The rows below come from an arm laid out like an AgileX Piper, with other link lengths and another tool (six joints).
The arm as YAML. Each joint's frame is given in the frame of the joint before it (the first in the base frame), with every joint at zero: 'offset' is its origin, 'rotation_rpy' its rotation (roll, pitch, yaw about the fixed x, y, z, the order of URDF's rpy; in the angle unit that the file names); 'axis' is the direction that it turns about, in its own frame. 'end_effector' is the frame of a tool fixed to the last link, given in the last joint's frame.
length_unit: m
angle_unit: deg
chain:
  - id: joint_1
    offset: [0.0, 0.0, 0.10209]
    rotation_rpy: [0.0, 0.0, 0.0]
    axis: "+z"
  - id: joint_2
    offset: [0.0, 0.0, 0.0]
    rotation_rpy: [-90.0, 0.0, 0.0]
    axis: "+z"
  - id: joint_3
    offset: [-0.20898, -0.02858, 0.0]
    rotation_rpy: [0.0, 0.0, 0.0]
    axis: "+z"
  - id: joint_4
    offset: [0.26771, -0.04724, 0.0]
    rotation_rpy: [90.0, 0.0, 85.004]
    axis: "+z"
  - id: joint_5
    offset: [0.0, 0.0, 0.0]
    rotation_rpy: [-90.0, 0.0, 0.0]
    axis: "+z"
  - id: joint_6
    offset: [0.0, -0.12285, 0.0]
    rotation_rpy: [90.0, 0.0, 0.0]
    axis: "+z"
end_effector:
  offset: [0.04, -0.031, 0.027]
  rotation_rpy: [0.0, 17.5, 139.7]
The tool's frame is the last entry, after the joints.
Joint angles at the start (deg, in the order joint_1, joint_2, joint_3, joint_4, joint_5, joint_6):
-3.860 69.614 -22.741 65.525 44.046 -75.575
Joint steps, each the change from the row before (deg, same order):
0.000 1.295 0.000 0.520 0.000 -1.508
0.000 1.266 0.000 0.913 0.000 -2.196
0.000 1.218 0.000 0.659 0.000 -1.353
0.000 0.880 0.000 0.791 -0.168 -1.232
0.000 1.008 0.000 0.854 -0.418 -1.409
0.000 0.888 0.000 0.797 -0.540 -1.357
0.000 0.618 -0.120 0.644 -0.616 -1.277
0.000 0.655 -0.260 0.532 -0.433 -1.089
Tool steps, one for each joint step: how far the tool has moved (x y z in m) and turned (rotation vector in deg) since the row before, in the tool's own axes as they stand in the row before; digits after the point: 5 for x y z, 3 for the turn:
-0.00380 -0.00100 0.00174 0.755 -0.198 -0.090
-0.00318 -0.00030 0.00211 0.734 0.065 -0.537
-0.00334 -0.00106 0.00179 0.585 -0.065 0.081
-0.00221 -0.00009 0.00146 0.179 0.052 -0.044
-0.00292 0.00035 0.00139 0.046 -0.105 -0.135
-0.00278 0.00075 0.00107 -0.087 -0.181 -0.244
-0.00168 0.00200 0.00061 -0.253 -0.187 -0.589
-0.00117 0.00207 0.00073 -0.144 -0.118 -0.511

